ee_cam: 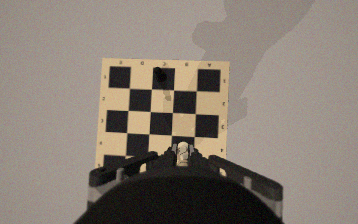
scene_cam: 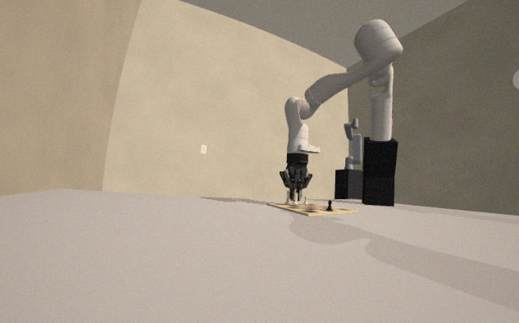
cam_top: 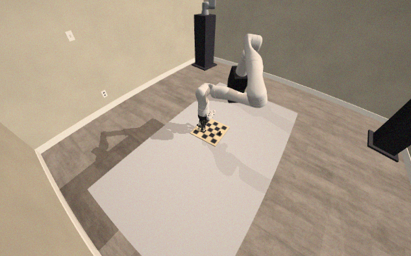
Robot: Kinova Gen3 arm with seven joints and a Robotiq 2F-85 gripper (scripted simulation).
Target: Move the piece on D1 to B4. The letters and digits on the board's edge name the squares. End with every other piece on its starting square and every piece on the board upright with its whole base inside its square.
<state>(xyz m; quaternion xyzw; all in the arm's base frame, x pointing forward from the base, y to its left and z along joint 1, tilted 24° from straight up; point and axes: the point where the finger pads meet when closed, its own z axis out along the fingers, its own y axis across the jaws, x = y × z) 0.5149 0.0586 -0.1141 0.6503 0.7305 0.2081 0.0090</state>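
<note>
The white chess piece is 20 mm below my hand. From my hand the other things lie so: chessboard 40 mm behind, 30 mm to the left, 40 mm below; then black chess piece 60 mm behind, 110 mm to the left, 20 mm below.
</note>
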